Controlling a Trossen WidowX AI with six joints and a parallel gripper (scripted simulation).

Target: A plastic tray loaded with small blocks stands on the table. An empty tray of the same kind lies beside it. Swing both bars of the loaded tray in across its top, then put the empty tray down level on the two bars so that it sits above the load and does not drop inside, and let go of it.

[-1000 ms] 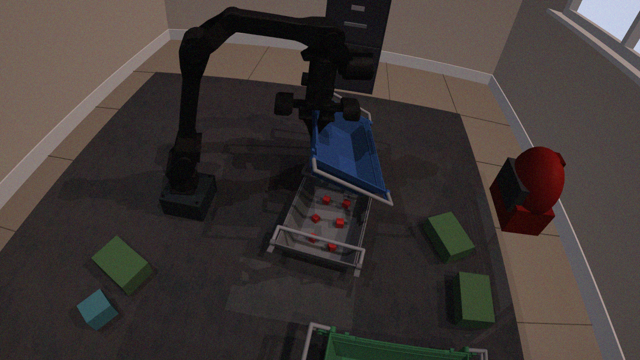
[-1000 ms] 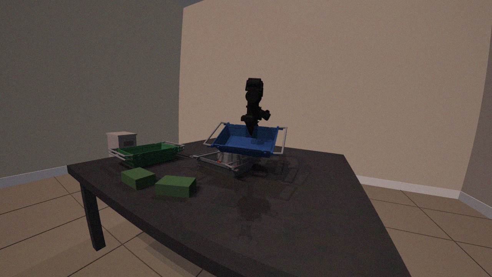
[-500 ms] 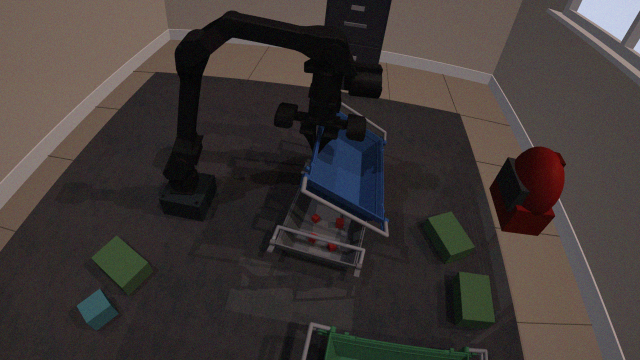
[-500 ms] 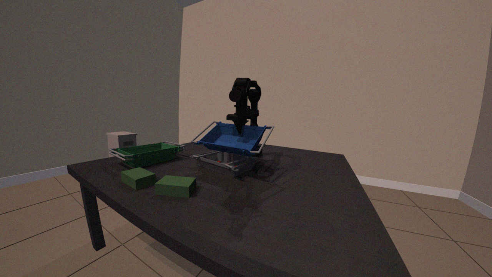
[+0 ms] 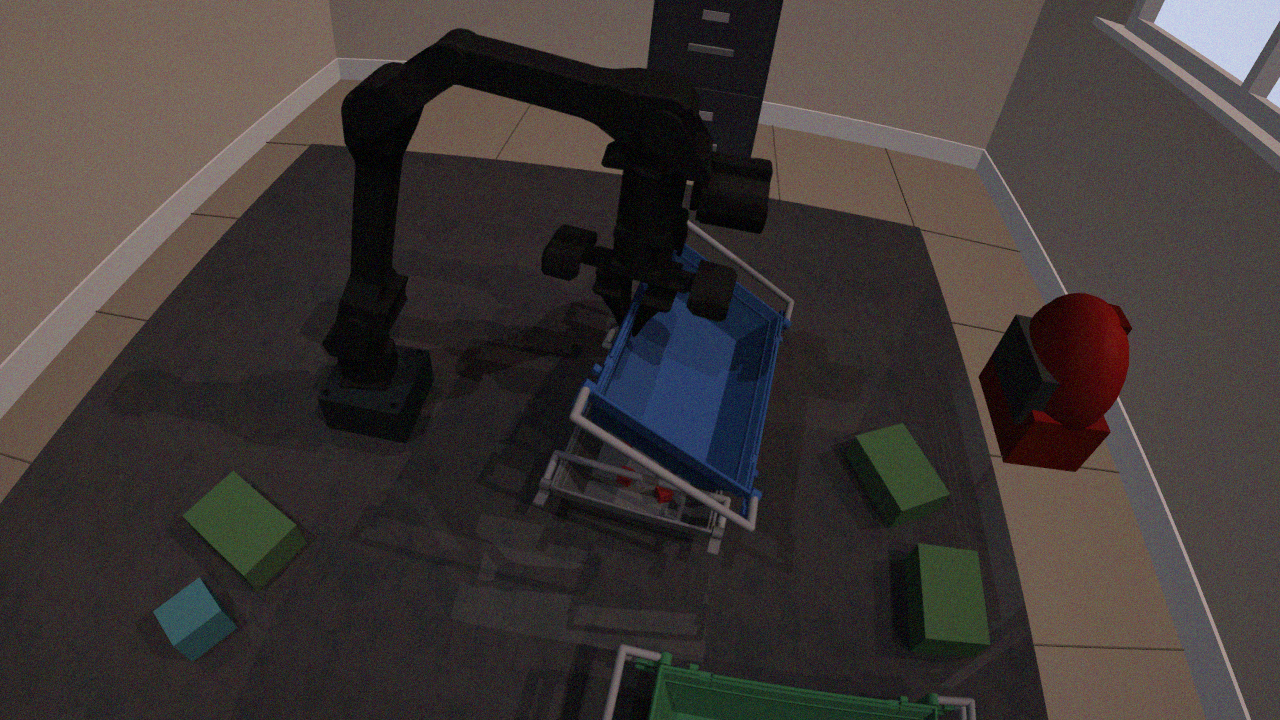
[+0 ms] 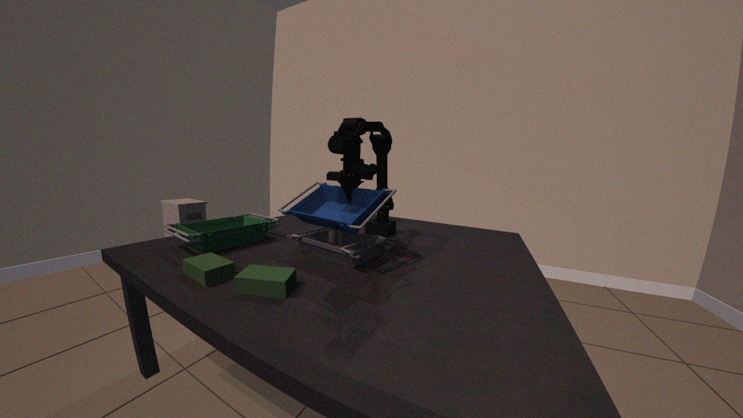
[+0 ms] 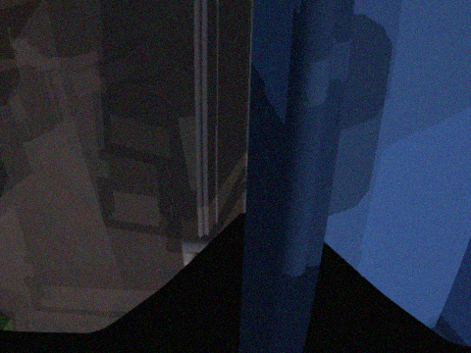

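My gripper tip is now 8 cm short of the blue tray, 2 cm to the left of it and 1 cm above it. Round my gripper tip: teal cube: 45 cm behind, 29 cm to the right, 16 cm below.
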